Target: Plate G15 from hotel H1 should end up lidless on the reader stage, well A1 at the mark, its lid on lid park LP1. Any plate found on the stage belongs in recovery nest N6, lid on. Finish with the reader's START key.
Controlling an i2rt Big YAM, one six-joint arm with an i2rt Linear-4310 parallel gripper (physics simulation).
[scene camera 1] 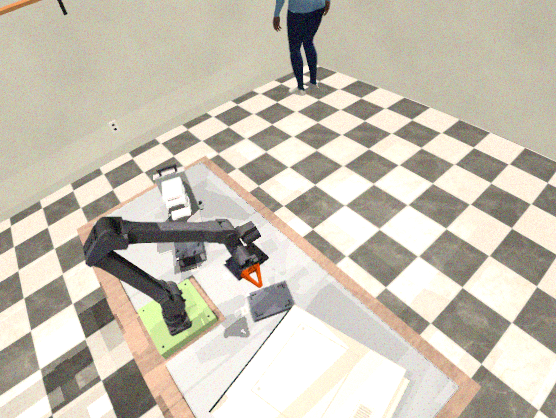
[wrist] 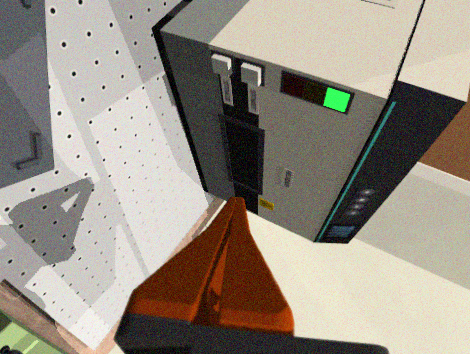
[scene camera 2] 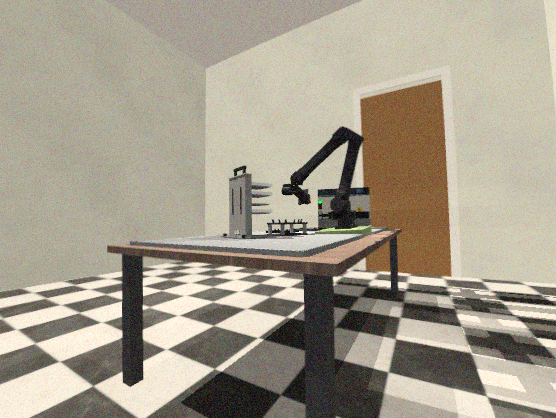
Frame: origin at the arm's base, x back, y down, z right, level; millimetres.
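Seen in the pictures: gripper, between the fingertips: (scene camera 1: 261,287) (wrist: 237,205) (scene camera 2: 309,202); arm's base, origin of its link: (scene camera 1: 177,319) (scene camera 2: 346,228).
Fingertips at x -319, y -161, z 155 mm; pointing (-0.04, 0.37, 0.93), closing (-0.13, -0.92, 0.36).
Note:
Offsets run from my fingertips to a thing's top centre. "pt": to the spot under its first point.
My gripper (scene camera 1: 258,285) (scene camera 2: 305,201) (wrist: 237,205) is shut and empty, its orange fingertips together, above the table in front of the reader. The reader @(dx +67, dy -110, dz +395 mm) (scene camera 1: 320,365) (wrist: 305,145) is a large cream box with a grey front; in the wrist view it has two white keys (wrist: 221,65) (wrist: 251,74), a lit green lamp @(dx -9, dy -24, dz +156 mm) (wrist: 337,99) and a dark front opening. Key lettering is not legible. The reader stage does not show. Hotel H1 (scene camera 1: 161,176) (scene camera 2: 246,200) holds stacked plates (scene camera 1: 173,192) (scene camera 2: 261,195). Nest N6 @(dx -28, dy +166, dz -36 mm) (scene camera 1: 271,301) (wrist: 20,115) shows no plate. LP1 @(pt dx +34, dy +174, dz -251 mm) (scene camera 1: 232,269) is partly hidden under the gripper.
A dark stand, RG @(dx +146, dy +108, dz -462 mm) (scene camera 1: 190,254) (scene camera 2: 287,226), stands between the hotel and the arm base. The arm stands on a green base plate (scene camera 1: 150,320) (scene camera 2: 367,230) at the table edge. A dark side panel @(pt dx +31, dy -87, dz +190 mm) (wrist: 400,150) with small buttons adjoins the reader. A person (scene camera 1: 303,45) stands beyond the table.

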